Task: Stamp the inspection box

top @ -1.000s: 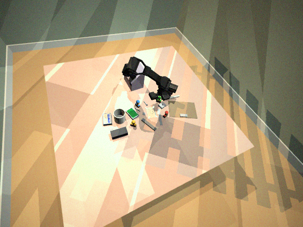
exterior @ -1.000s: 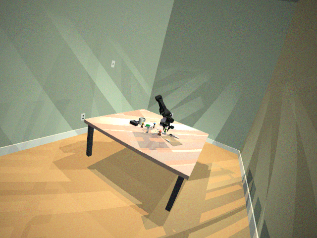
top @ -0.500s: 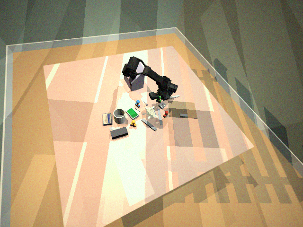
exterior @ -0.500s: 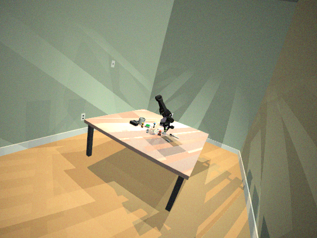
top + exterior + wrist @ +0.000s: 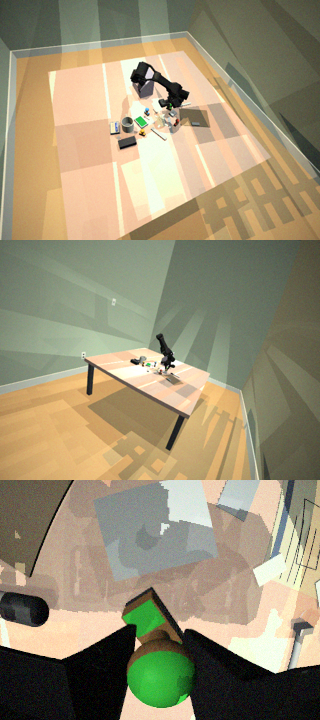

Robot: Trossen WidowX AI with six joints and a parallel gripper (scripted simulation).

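Right now the grey square plate is 5 cm ahead of my gripper tip and 1 cm below it. Also, from my gripper tip: marker 1 cm ahead, 12 cm to the left, 1 cm below; green stamp right at my gripper tip; white card 6 cm ahead, 11 cm to the right, 2 cm below.
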